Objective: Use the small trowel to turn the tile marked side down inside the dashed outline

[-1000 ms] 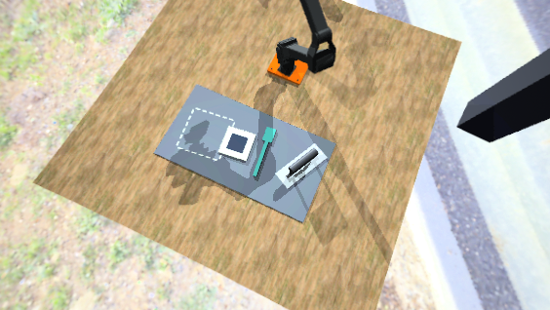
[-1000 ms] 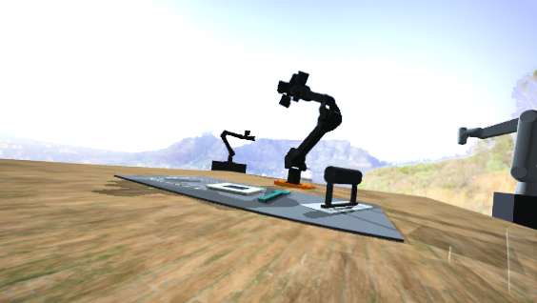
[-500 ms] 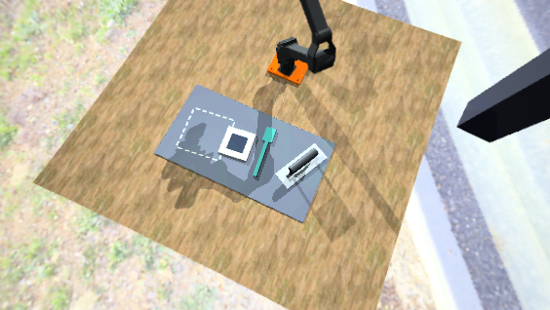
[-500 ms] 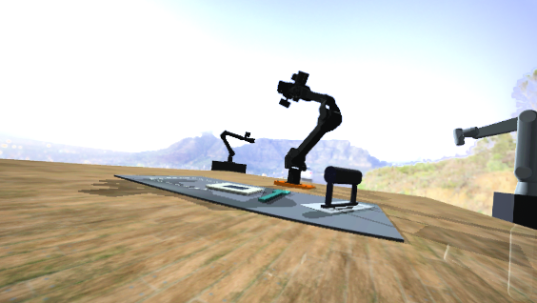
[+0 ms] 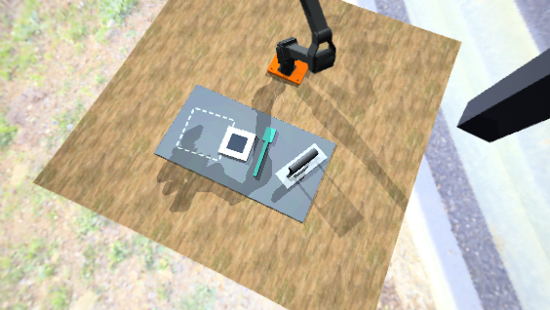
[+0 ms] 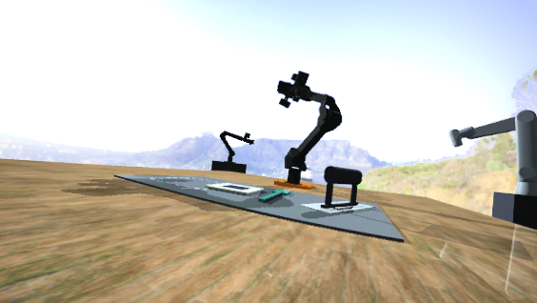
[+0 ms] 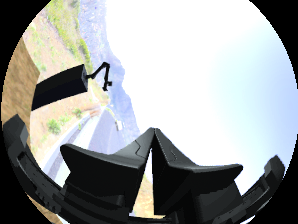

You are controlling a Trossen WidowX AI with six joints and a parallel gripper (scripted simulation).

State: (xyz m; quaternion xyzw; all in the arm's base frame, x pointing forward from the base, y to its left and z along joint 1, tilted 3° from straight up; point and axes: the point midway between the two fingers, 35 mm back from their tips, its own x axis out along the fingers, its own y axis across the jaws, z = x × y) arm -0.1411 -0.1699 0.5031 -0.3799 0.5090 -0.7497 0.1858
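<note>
The trowel is 51 cm ahead of my gripper tip, 49 cm below it and 45 cm to the left of it. The rest, counted from my gripper tip: grey mat 58 cm ahead, 54 cm below, 22 cm to the left; tile 58 cm ahead, 52 cm below, 18 cm to the left; teal flat tool 54 cm ahead, 52 cm below, 28 cm to the left.
</note>
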